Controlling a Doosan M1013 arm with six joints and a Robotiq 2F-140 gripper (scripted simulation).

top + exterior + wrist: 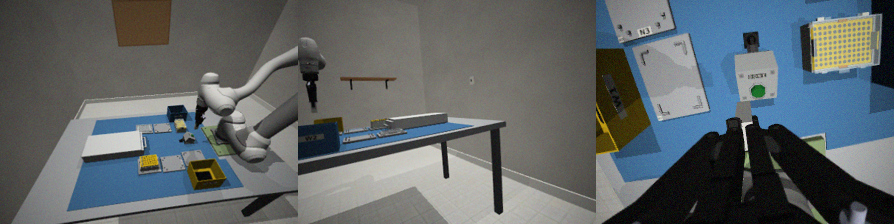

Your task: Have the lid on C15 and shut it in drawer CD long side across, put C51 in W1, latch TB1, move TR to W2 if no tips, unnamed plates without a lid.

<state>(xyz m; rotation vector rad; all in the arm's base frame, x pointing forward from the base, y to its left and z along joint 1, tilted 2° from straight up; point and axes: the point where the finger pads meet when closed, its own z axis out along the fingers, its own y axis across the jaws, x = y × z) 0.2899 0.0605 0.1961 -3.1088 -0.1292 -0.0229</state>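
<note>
Right now the DONE key box is 150 mm below my hand, 20 mm to the right of it and 20 mm ahead of it. The rest, counted from my hand: yellow waste bin W1: 300 mm to the left, 170 mm below, 10 mm behind; then black plate: 300 mm to the left, 200 mm below; then grey nest N3: 200 mm to the left, 200 mm below, 190 mm ahead.
</note>
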